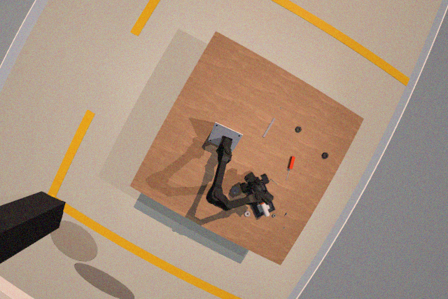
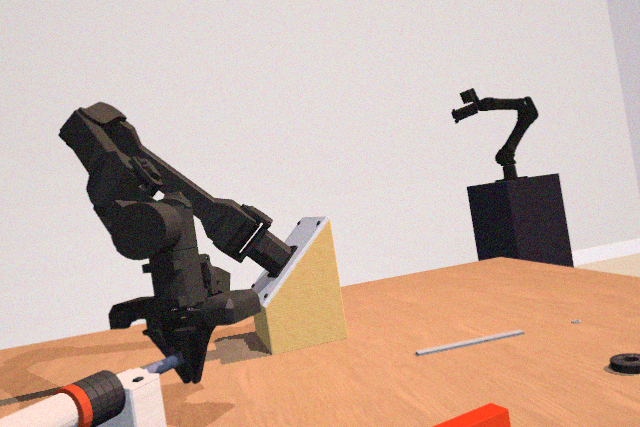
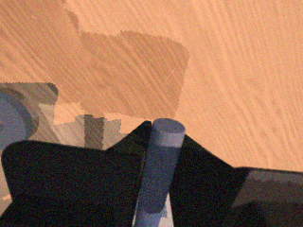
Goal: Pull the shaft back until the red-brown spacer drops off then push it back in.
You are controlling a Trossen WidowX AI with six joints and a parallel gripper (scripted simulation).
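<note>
My gripper tip is 50 mm short of the blue-grey shaft, 60 mm to the left of it and 30 mm below it. From my gripper tip the other things lie so: black collar (100 mm ahead, 110 mm to the right, 30 mm above); then orange-red ring (110 mm ahead, 120 mm to the right, 30 mm above); then black spacer (100 mm ahead, 100 mm to the right, 30 mm above).
</note>
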